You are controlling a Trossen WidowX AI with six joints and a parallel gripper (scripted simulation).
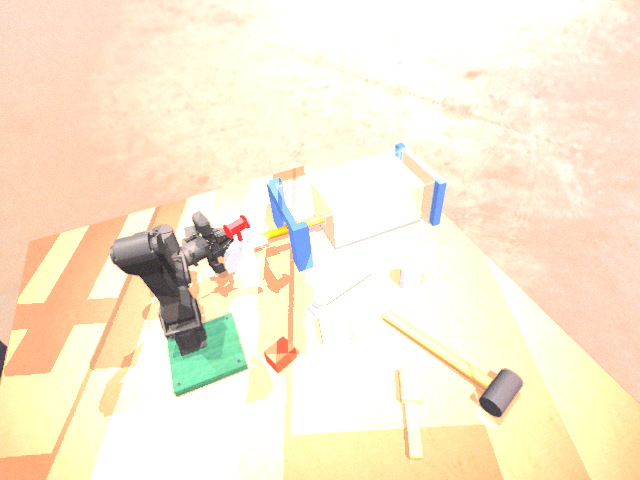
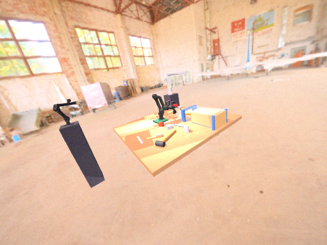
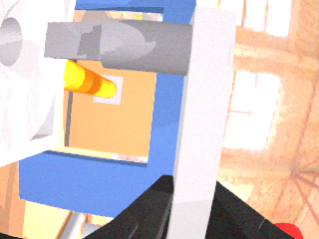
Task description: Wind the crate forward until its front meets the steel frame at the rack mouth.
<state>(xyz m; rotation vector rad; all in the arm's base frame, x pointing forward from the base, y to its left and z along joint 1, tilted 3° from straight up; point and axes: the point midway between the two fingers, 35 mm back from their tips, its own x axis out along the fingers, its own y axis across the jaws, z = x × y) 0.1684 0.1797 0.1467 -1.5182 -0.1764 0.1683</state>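
Now: gripper tip 5 cm to the left of the red grip and 4 cm below it. The rest, counted from my gripper tip: blue steel frame 15 cm ahead, 5 cm below, 4 cm to the left; hand winch 12 cm below, 4 cm to the left, 3 cm behind; white crank handle 1 cm to the right, 1 cm behind, 1 cm above.
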